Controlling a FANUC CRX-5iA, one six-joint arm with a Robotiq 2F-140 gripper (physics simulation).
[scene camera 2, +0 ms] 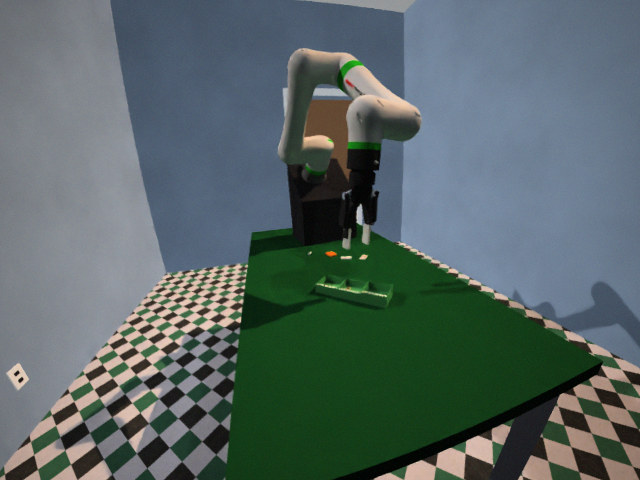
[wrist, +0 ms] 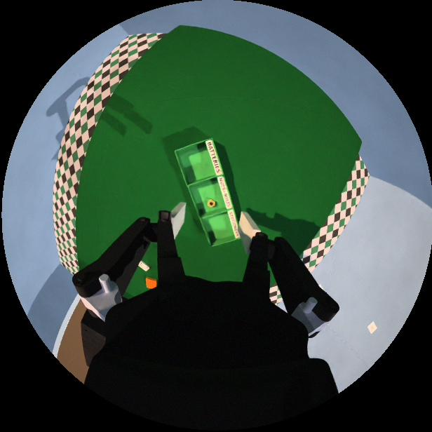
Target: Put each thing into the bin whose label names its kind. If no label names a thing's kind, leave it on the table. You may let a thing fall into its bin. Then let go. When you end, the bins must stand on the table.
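Note:
The green three-part bin tray stands on the table. Its labels read BATTERIES, NUTS+BOLTS and STATIONERY. An orange-gold nut lies in the NUTS+BOLTS compartment; the other two compartments show no thing inside. My gripper is open with nothing between its fingers, above the table behind the tray in the scene view. On the table lie an orange piece, a small white piece, a pale flat piece and a tiny light piece. Their kinds are too small to tell.
The green table extends in front of the tray in the scene view. A dark block stands at its far end, behind the loose pieces. Walls rise beyond the table's sides, with checkered floor between.

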